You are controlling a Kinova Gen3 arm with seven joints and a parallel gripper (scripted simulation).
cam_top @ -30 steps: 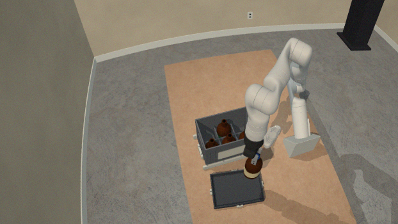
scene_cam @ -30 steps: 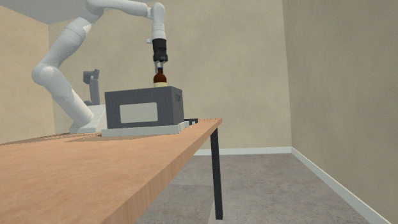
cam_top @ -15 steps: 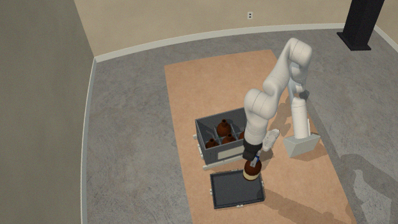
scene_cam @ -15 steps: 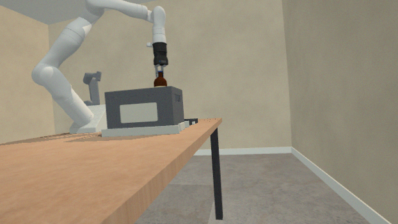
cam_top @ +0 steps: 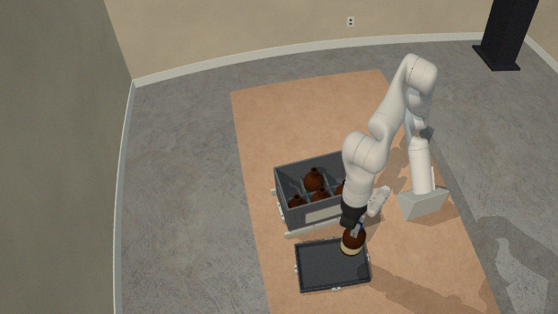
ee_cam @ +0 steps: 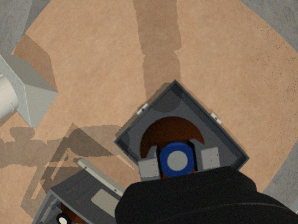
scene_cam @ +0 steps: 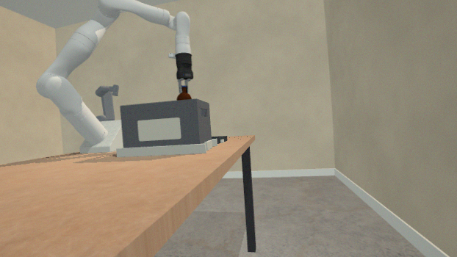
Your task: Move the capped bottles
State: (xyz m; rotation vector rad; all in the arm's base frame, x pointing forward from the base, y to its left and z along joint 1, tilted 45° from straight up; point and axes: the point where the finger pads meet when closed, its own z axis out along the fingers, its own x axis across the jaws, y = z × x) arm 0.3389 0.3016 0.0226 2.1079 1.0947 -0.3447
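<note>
My gripper is now 5 cm short of the dark tray and 26 cm above it. Also, from my hand: crate 6 cm ahead, 27 cm to the right, 19 cm below.
</note>
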